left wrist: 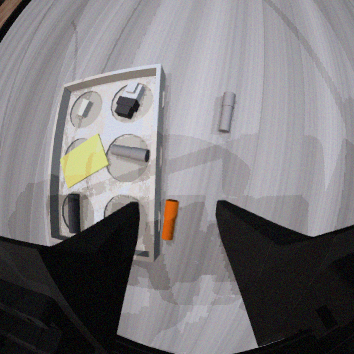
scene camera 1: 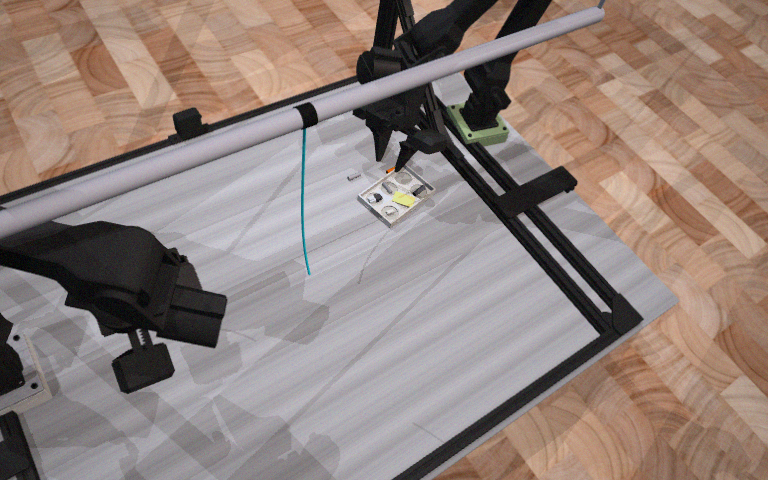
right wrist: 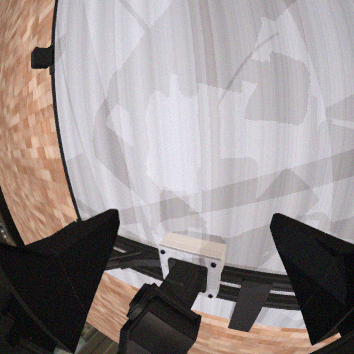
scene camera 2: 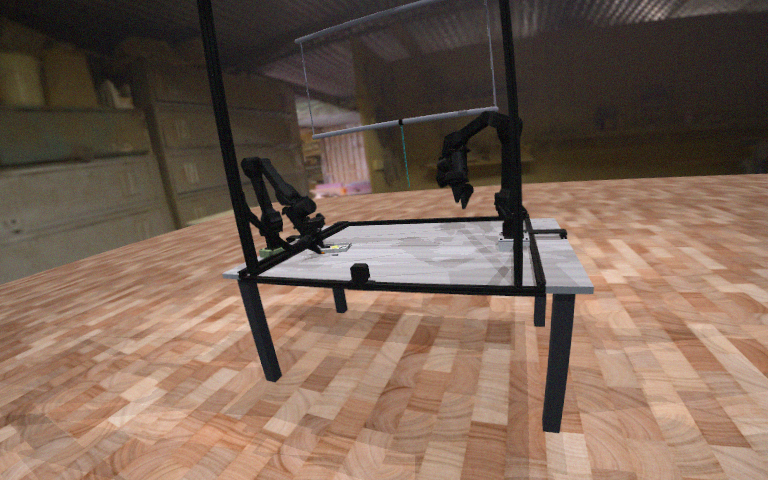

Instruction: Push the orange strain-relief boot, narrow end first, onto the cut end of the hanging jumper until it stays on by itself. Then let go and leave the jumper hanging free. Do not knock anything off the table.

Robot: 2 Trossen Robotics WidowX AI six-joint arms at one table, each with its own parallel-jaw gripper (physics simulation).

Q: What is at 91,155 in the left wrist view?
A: A yellow card.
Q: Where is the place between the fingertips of my right gripper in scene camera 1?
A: At 125,315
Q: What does the black-and-white connector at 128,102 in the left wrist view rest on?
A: A white parts tray.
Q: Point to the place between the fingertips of my right gripper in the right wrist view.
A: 198,220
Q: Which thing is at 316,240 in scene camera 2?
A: My left gripper.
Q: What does my right gripper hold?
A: Nothing.
